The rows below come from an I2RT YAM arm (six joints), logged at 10 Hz.
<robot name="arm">
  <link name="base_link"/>
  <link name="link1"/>
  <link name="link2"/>
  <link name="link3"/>
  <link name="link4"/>
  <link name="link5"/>
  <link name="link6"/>
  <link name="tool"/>
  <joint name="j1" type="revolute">
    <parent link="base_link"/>
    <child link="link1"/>
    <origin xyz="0 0 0.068"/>
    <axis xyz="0 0 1"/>
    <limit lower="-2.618" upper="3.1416"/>
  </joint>
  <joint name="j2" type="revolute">
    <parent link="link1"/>
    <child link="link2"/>
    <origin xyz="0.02 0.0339 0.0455"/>
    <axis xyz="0 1 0"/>
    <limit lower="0" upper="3.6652"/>
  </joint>
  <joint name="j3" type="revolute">
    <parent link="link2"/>
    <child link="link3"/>
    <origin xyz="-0.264 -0.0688 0"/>
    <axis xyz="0 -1 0"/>
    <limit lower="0" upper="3.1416"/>
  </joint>
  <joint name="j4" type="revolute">
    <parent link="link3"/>
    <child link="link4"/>
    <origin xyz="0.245 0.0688 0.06"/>
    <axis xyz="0 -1 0"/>
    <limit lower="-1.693" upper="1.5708"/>
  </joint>
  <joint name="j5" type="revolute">
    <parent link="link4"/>
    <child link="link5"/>
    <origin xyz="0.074 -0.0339 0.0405"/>
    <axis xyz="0 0 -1"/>
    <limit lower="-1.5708" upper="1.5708"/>
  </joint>
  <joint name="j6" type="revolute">
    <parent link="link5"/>
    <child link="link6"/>
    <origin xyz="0.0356 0 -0.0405"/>
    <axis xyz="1 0 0"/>
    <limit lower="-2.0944" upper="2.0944"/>
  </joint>
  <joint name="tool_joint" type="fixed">
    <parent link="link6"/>
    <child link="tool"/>
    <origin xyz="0 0 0" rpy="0 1.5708 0"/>
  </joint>
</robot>
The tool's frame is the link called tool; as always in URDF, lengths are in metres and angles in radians.
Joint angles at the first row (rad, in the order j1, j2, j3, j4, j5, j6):
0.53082 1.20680 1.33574 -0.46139 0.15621 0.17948
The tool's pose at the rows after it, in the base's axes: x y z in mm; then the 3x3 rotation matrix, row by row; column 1 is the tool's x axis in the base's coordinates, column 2 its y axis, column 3 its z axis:
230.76 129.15 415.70; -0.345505 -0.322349 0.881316; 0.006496 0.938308 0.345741; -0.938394 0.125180 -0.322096
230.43 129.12 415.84; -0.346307 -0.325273 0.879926; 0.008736 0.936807 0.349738; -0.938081 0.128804 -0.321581
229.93 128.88 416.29; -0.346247 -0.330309 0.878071; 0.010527 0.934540 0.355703; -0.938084 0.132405 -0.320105
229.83 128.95 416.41; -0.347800 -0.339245 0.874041; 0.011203 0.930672 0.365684; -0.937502 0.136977 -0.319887
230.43 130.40 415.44; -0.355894 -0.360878 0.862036; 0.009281 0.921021 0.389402; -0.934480 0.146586 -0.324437
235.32 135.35 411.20; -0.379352 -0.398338 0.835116; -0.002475 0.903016 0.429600; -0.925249 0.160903 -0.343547
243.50 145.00 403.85; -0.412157 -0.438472 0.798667; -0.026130 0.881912 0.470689; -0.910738 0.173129 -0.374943
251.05 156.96 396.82; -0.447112 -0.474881 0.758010; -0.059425 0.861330 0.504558; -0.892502 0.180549 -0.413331
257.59 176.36 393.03; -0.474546 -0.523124 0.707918; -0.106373 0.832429 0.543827; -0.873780 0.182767 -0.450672
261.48 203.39 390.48; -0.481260 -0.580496 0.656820; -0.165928 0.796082 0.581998; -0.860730 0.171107 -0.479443
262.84 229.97 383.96; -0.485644 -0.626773 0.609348; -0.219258 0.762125 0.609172; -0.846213 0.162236 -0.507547
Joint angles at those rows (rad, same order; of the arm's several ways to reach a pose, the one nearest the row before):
0.53007 1.20641 1.33574 -0.46103 0.14783 0.18330
0.53004 1.20528 1.33536 -0.46101 0.14361 0.18558
0.52930 1.20335 1.33533 -0.46100 0.13676 0.18673
0.52813 1.20299 1.33536 -0.46063 0.12491 0.18749
0.52815 1.20678 1.33533 -0.46062 0.09823 0.18940
0.52854 1.22968 1.33995 -0.46141 0.05017 0.19055
0.53769 1.27203 1.35100 -0.46330 0.00477 0.18978
0.55525 1.32123 1.37389 -0.47896 -0.02918 0.18635
0.59416 1.38761 1.42613 -0.50678 -0.05435 0.17873
0.65443 1.46468 1.49369 -0.53007 -0.06199 0.16232
0.71241 1.53484 1.54437 -0.54302 -0.06275 0.15240

